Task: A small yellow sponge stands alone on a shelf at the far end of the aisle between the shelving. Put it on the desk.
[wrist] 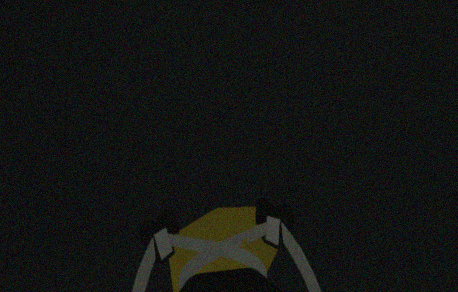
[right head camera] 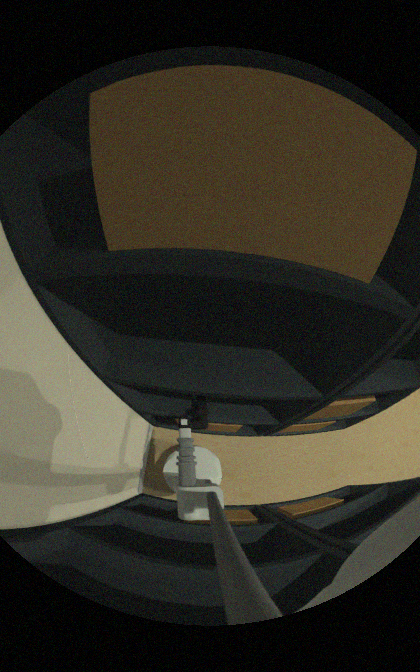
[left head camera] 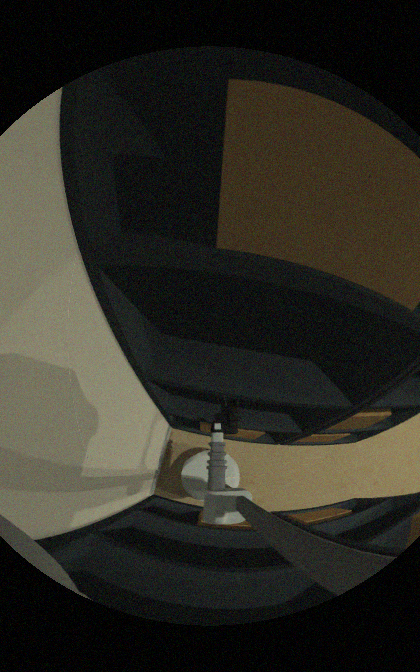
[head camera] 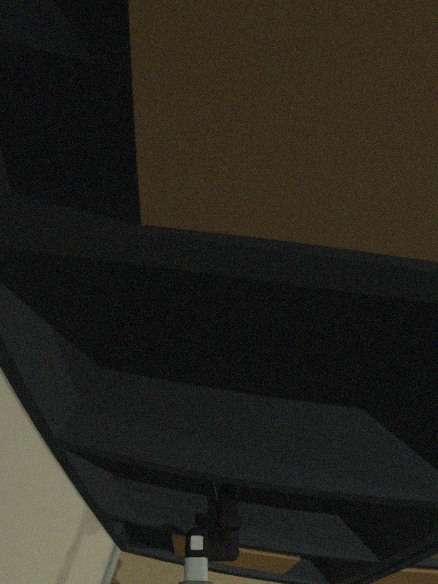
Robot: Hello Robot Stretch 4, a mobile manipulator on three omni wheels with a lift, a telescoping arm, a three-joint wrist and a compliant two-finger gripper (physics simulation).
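Places are measured from the robot's base along level axes (x down, y ahead, z right), in metres.
Where they show: gripper, fingertip midpoint: (wrist: 216,220).
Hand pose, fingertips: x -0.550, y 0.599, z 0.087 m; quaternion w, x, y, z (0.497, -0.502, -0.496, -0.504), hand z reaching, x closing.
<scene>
Things, the pixels of their top centre, and the offset from my fingertips. "spot": a spot on its surface instead.
- yellow sponge at its top centre: (wrist: 227,220) dx -0.001, dy -0.007, dz +0.010 m
- large brown box at a spot on its surface: (head camera: 285,120) spot: dx -0.970, dy -0.257, dz -0.031 m
The yellow sponge (wrist: 220,217) lies at the bottom middle of the wrist view, with the gripper's pale crossed bars in front of part of it. My gripper (wrist: 216,220) is shut on the sponge, with one dark fingertip against its left side and one against its right. In the head camera view, the dark wrist (head camera: 223,530) reaches in under a shelf board of the dark shelving (head camera: 240,435). The fingertips and the sponge are hard to make out there. The desk does not show in these views.
A large brown box (head camera: 285,120) (left head camera: 315,190) (right head camera: 245,160) stands on an upper shelf. A pale wall (head camera: 30,480) (left head camera: 35,310) is at the left. Low brown boxes stand in the shelving on both sides of the wooden floor (left head camera: 310,465) (right head camera: 300,455) of the aisle.
</scene>
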